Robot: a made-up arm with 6 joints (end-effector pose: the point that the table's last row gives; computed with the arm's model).
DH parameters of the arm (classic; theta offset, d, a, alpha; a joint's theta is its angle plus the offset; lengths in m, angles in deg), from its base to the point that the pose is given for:
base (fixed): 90 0.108 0 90
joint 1: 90 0.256 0.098 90
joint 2: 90 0.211 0.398 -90
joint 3: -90 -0.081 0.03 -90
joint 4: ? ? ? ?
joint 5: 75.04 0 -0.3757 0
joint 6: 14.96 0.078 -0.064 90
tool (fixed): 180 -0.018 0 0
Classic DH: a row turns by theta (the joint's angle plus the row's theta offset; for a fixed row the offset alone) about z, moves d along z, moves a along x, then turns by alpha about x.
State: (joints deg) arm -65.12 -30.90 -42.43 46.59 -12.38 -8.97
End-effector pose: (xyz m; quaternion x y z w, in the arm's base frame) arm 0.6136 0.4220 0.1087 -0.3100 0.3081 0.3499 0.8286
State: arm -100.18 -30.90 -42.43 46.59 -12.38 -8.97
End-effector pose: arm 0.6136 0.3458 -0.1339 -0.5452 0.3992 0.2409 0.6967
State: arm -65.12 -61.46 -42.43 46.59 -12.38 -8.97
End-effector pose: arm 0.4189 0.5510 0.1685 -0.4115 0.1312 0.5013 0.7498
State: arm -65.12 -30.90 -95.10 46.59 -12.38 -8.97
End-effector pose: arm 0.6181 0.4486 0.0578 -0.3951 0.5923 0.4832 0.5095
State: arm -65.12 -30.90 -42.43 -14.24 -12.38 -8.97
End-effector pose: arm 0.5495 0.4927 0.1171 -0.7148 0.0436 0.2943 0.6329
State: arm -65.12 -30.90 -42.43 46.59 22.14 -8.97
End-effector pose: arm 0.6641 0.5929 0.3006 -0.1922 0.0484 0.4262 0.8827
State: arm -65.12 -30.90 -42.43 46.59 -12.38 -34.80
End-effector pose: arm 0.5978 0.3974 0.1029 -0.3804 0.4855 0.2718 0.7387
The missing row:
joint 4: 90 -0.369 0.266 -90
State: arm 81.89 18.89 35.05 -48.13 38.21 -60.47
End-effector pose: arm 0.9195 -0.2215 0.5478 0.2184 0.5056 0.0596 0.8325
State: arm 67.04 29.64 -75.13 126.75 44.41 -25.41
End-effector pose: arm 0.7236 0.4860 0.0769 -0.7996 -0.5035 -0.2821 0.1660
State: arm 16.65 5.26 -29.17 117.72 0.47 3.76
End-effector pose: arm 0.7348 0.1704 0.1504 0.8996 0.2088 0.0925 0.3722
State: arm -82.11 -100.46 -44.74 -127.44 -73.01 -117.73
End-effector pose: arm 0.0508 0.1436 0.1999 0.0956 -0.3617 -0.4906 0.7870
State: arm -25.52 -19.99 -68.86 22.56 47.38 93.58
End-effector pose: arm 0.6296 0.3807 0.8138 0.4945 -0.7309 0.3016 0.3611
